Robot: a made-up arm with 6 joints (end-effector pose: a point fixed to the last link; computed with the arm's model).
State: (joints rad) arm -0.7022 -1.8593 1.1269 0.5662 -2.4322 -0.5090
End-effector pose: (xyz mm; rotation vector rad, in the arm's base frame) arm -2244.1 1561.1 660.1 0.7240 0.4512 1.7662
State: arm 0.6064 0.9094 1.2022 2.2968 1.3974 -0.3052
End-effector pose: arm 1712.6 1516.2 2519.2 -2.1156 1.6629 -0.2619
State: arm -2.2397 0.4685 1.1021 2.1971 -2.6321 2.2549
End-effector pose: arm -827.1 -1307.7 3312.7 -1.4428 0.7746 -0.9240
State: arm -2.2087 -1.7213 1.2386 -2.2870 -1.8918 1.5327
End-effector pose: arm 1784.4 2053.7 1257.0 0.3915 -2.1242 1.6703
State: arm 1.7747 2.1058 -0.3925 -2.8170 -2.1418 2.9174
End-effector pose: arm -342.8 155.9 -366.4 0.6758 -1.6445 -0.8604
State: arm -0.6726 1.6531 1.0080 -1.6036 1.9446 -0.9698
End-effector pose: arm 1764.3 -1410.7 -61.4 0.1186 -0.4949 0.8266
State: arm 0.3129 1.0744 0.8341 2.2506 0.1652 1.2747
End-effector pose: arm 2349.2 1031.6 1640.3 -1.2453 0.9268 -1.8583
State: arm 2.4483 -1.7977 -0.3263 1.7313 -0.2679 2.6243
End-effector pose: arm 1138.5 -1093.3 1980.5 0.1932 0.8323 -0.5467
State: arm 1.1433 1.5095 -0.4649 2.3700 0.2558 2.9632
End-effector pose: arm 219.2 1117.6 -56.1 -1.6231 -1.6105 0.3207
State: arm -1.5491 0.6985 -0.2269 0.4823 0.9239 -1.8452
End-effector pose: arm -199.4 -1814.0 1296.3 0.9769 -0.2320 1.9780
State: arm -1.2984 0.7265 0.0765 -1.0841 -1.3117 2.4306
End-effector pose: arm 370.4 -1791.5 1196.2 -0.6906 -2.7428 -1.1089
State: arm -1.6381 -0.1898 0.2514 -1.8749 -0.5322 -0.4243
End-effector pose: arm 6.4 -987.7 2765.5 0.1328 -0.1629 2.4072
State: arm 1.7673 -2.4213 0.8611 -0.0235 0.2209 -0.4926
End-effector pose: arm 707.6 -2140.5 -293.8 -0.8954 -2.0890 1.5610
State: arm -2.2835 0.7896 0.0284 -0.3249 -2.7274 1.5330
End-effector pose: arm -1401.0 -1241.6 1155.8 -0.2499 -0.7548 -2.3535
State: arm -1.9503 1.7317 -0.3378 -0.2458 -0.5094 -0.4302
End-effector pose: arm -576.6 -635.7 -262.7 -1.6399 1.4639 -0.9821
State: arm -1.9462 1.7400 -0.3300 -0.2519 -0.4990 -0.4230
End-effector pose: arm -572.5 -634.7 -273.9 -1.6515 1.4595 -0.9866
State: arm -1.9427 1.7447 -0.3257 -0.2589 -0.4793 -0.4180
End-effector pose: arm -569.1 -634.2 -279.7 -1.6723 1.4594 -0.9926
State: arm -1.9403 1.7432 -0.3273 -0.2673 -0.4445 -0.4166
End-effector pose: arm -567.2 -634.8 -276.1 -1.7081 1.4661 -1.0011
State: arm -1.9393 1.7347 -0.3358 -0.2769 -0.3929 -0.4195
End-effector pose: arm -566.8 -636.2 -261.9 -1.7605 1.4806 -1.0118
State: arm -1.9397 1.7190 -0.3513 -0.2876 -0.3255 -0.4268
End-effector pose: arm -568.0 -638.5 -236.6 -1.8289 1.5025 -1.0240
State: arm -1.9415 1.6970 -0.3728 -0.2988 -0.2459 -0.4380
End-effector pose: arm -570.5 -641.1 -201.8 -1.9097 1.5306 -1.0370
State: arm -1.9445 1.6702 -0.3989 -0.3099 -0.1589 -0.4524
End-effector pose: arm -573.9 -643.2 -159.5 -1.9982 1.5631 -1.0498
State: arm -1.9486 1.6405 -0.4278 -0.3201 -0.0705 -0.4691
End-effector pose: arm -577.7 -644.1 -112.7 -2.0881 1.5980 -1.0615
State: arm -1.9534 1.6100 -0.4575 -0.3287 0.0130 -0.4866
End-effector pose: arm -581.7 -643.5 -64.8 -2.1729 1.6325 -1.0716
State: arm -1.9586 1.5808 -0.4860 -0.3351 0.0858 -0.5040
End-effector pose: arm -585.3 -641.5 -19.1 -2.2463 1.6649 -1.0799
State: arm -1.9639 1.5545 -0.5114 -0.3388 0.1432 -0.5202
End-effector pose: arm -588.9 -638.8 21.5 -2.3035 1.6934 -1.0866
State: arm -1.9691 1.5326 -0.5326 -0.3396 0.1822 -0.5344
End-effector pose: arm -592.2 -635.6 54.9 -2.3410 1.7170 -1.0915
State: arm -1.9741 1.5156 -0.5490 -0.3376 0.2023 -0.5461
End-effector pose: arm -595.4 -632.5 80.2 -2.3582 1.7352 -1.0949
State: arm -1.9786 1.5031 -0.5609 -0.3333 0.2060 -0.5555
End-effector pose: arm -598.6 -630.0 98.0 -2.3581 1.7484 -1.0967
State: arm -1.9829 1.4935 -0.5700 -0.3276 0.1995 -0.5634
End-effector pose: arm -601.7 -627.9 111.1 -2.3472 1.7583 -1.0973
